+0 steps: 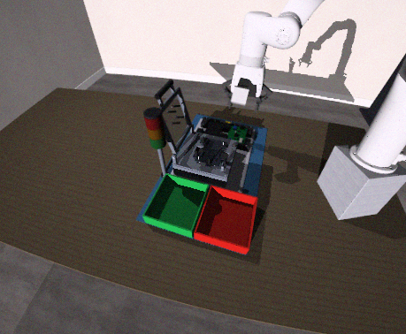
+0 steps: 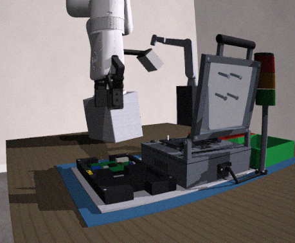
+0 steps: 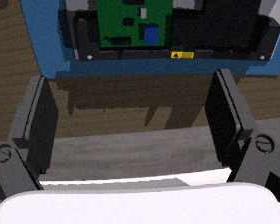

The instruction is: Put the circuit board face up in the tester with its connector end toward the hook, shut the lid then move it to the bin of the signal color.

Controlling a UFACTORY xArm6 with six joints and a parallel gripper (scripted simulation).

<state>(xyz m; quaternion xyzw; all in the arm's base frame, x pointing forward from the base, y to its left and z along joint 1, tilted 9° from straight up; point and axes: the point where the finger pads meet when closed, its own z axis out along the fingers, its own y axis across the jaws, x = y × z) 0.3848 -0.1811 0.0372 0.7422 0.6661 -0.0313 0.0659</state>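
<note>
The green circuit board is 10 mm ahead of my hand and 130 mm below it. Round my hand: clear lid: 210 mm ahead, 140 mm to the left, 30 mm above; plate: 90 mm ahead, 160 mm to the left, 80 mm below; red bin: 370 mm to the left, 140 mm below.
</note>
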